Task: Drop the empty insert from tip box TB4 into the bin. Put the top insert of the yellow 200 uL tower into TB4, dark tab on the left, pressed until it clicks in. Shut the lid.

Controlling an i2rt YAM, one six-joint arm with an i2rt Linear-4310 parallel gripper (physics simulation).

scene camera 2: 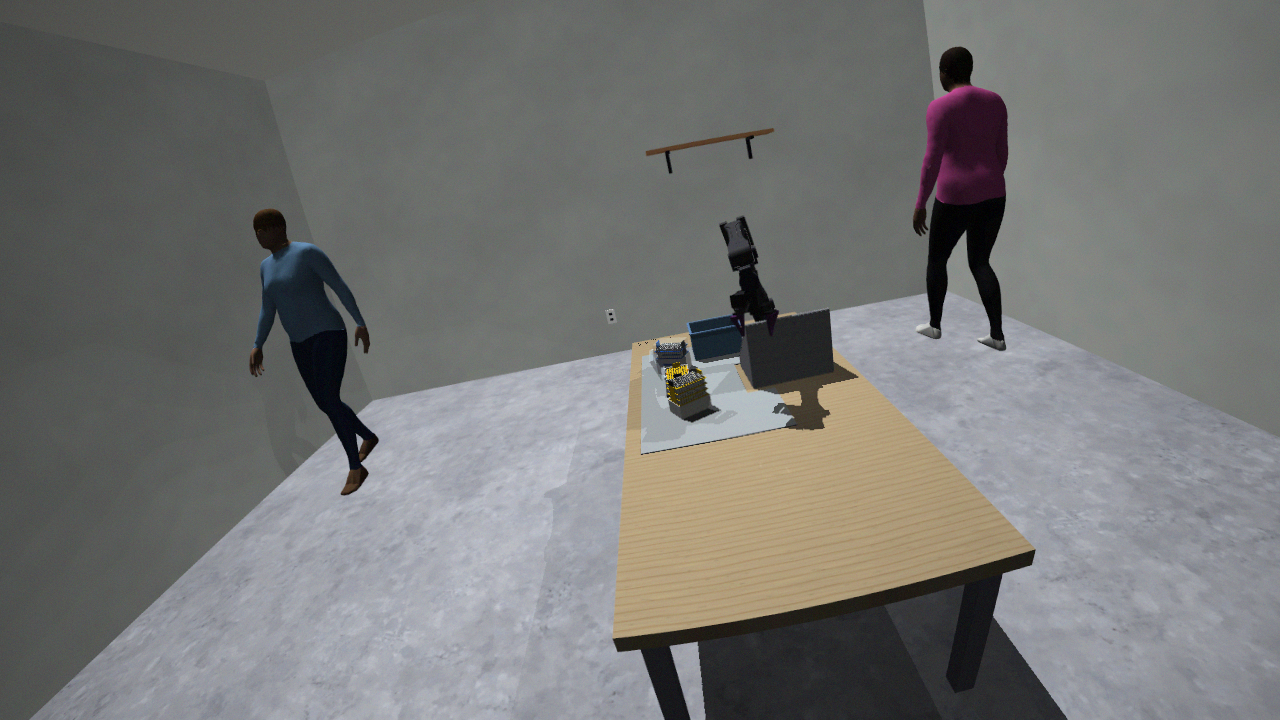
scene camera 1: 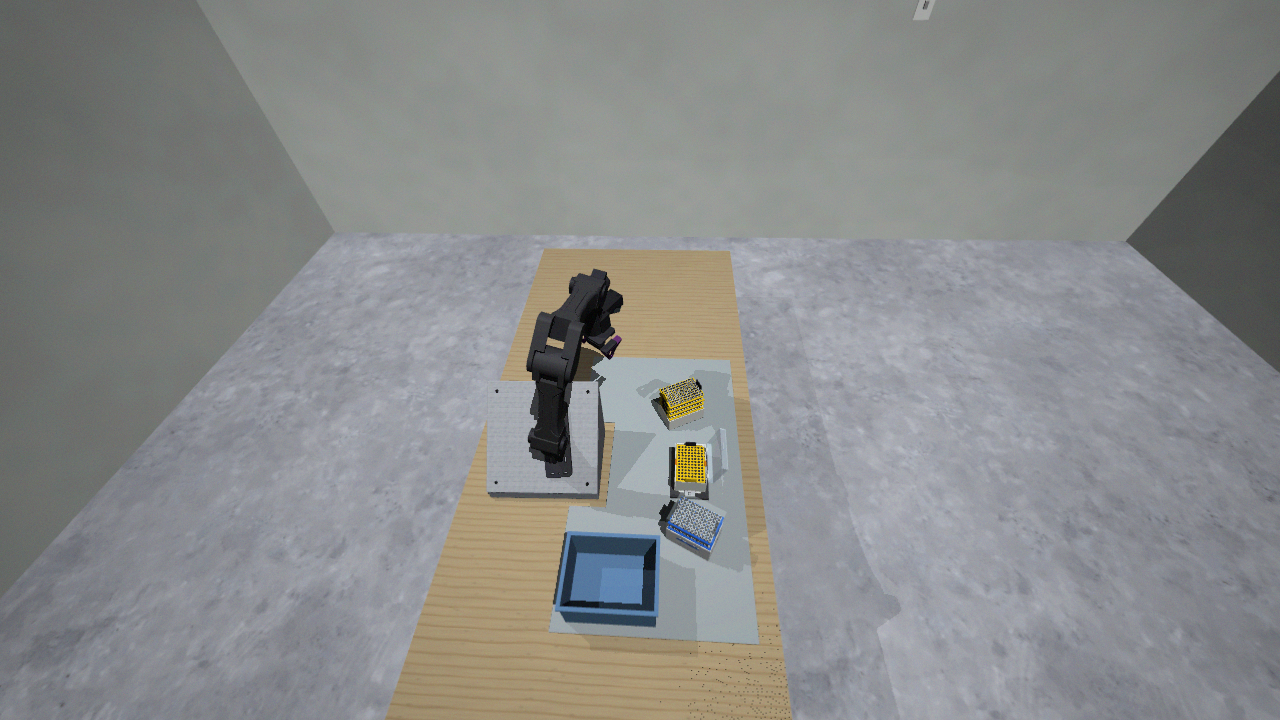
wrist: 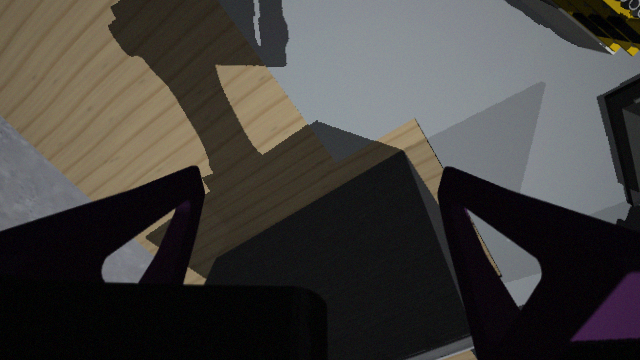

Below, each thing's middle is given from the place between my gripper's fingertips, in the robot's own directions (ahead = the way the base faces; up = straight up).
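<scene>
The blue bin (scene camera 1: 606, 578) is 57 cm to the right of my hand, 17 cm below it and 3 cm ahead of it. I see the clear lid (scene camera 1: 717, 461) as well, 31 cm ahead of my hand, 29 cm to the right of it and 12 cm below it. Going by their middles, of the things named here the clear lid is the nearest to my hand.
</scene>
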